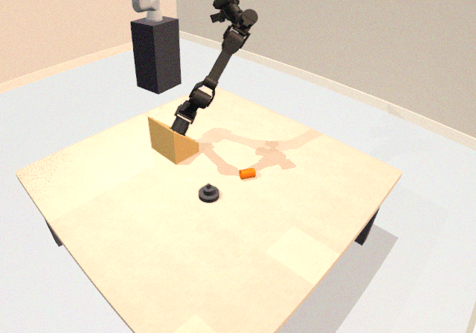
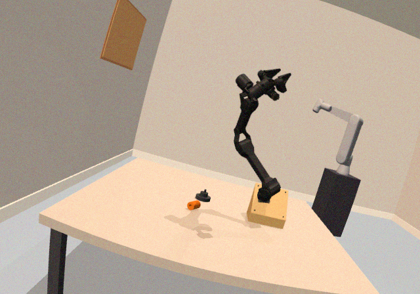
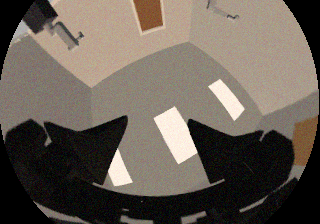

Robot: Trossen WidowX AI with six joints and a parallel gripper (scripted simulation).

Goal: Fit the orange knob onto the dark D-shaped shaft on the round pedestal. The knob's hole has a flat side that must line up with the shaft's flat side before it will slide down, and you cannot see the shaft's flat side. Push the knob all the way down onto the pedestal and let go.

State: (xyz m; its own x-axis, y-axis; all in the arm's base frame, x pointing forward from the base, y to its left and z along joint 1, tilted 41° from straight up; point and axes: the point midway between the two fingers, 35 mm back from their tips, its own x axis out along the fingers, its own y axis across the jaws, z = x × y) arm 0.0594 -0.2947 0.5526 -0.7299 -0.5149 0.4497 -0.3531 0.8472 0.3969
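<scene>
My gripper tip is now 73 cm above the orange knob, 24 cm short of it and 8 cm to the left of it. Also, from my gripper tip: dark round pedestal: 72 cm below, 27 cm to the right, 19 cm ahead.
</scene>
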